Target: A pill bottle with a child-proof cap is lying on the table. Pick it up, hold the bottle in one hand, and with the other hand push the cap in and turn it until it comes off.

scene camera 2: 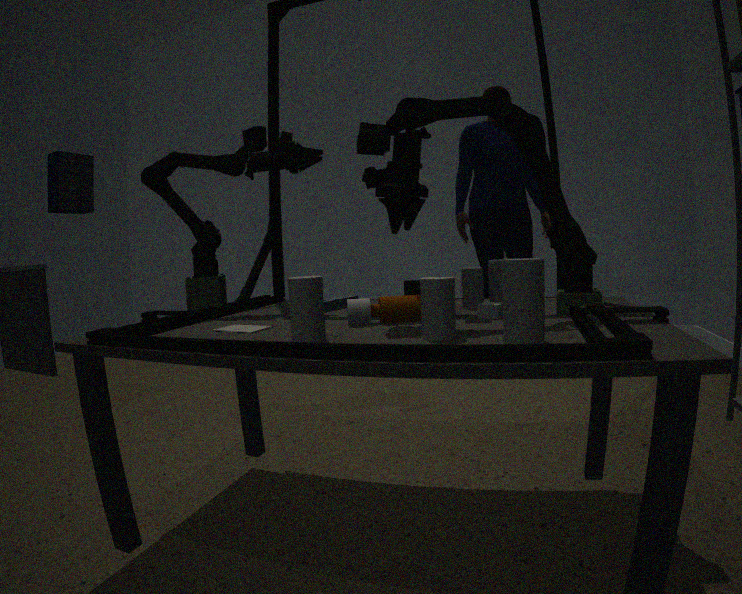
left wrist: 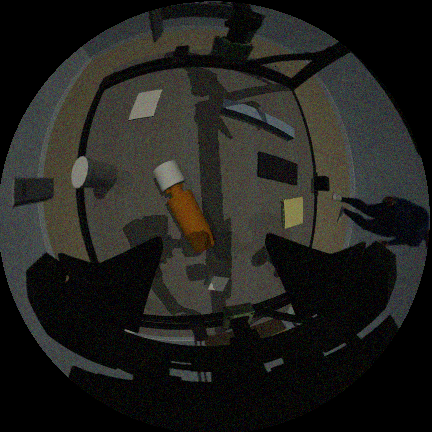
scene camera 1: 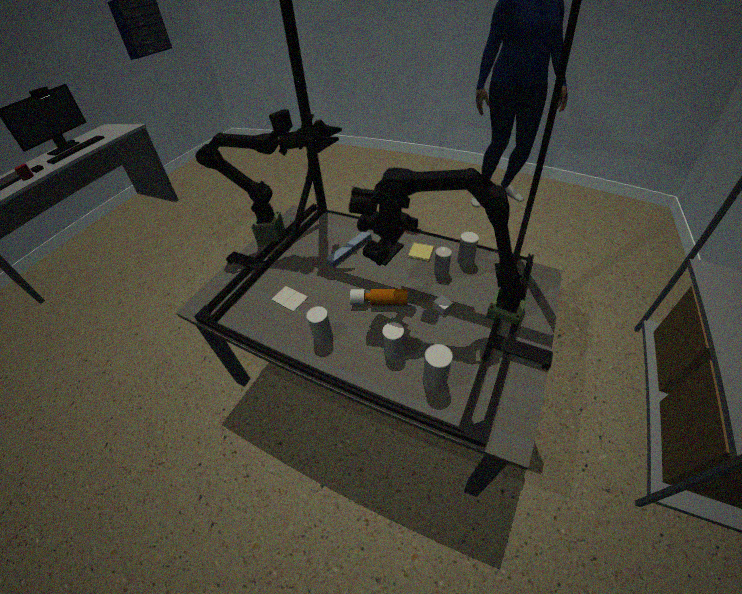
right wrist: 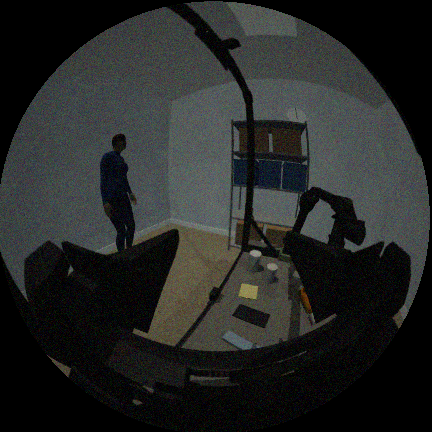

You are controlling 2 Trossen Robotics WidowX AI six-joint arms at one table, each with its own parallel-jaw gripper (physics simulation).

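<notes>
The orange pill bottle [scene camera 1: 388, 297] [scene camera 2: 396, 309] [left wrist: 189, 217] [right wrist: 305, 301] lies on its side on the table, its white cap [scene camera 1: 357, 296] [scene camera 2: 358, 312] [left wrist: 169, 174] on its neck and toward the left in both scene views. My left gripper [scene camera 1: 383, 252] [scene camera 2: 401, 229] [left wrist: 214, 240] is open and empty, pointing down high above the table. In the left wrist view the bottle's base end shows between its fingers, well below them. My right gripper [scene camera 1: 338, 137] [scene camera 2: 321, 154] [right wrist: 234, 235] is open and empty, raised level at the left in the scene views, far from the bottle.
Several grey cylinders [scene camera 1: 320, 334] [scene camera 1: 393, 349] [scene camera 1: 437, 377] [scene camera 1: 442, 266] [scene camera 1: 468, 252] stand in front of and behind the bottle. A white sheet [scene camera 1: 289, 297], a yellow pad [scene camera 1: 420, 250], a blue bar [scene camera 1: 349, 248], a dark pad [left wrist: 277, 168] and a small pale block [scene camera 1: 443, 303] lie around it.
</notes>
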